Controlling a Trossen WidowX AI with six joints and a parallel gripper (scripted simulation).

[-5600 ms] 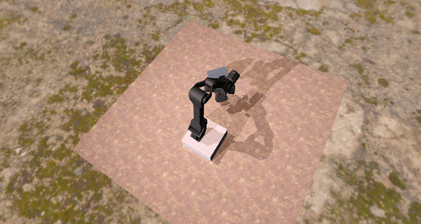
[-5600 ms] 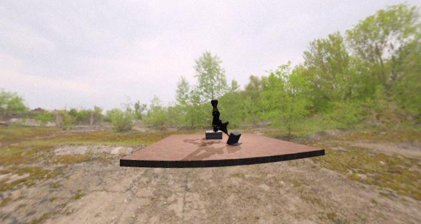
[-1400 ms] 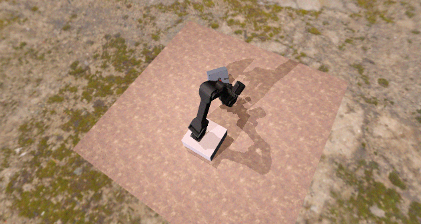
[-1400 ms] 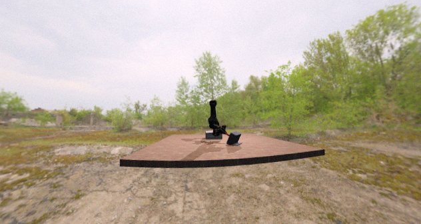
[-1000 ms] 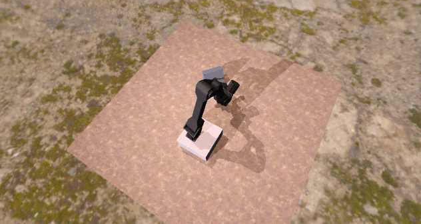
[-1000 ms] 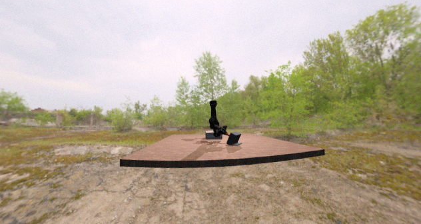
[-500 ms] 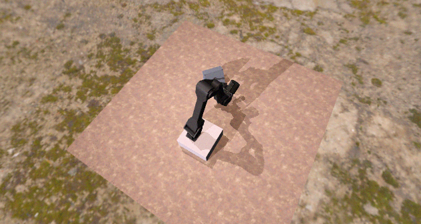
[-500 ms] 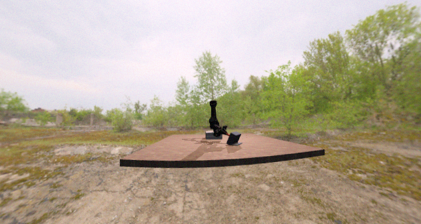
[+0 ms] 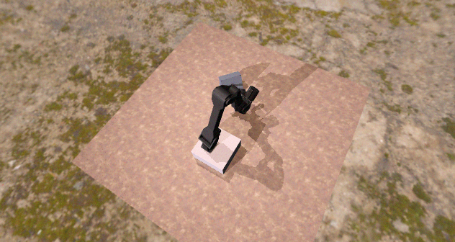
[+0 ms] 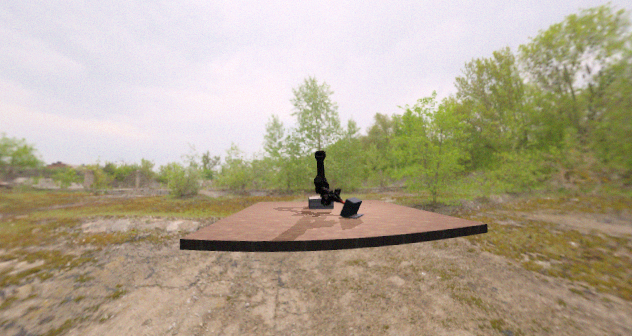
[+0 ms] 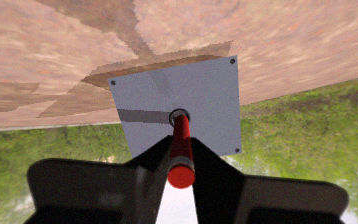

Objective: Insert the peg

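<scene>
Right now the grey sloped panel is 5 cm to the left of my gripper tip, 4 cm ahead of it and 3 cm below it. The rest, counted from my gripper tip: red round peg 1 cm to the right, 1 cm behind, 1 cm above.
</scene>
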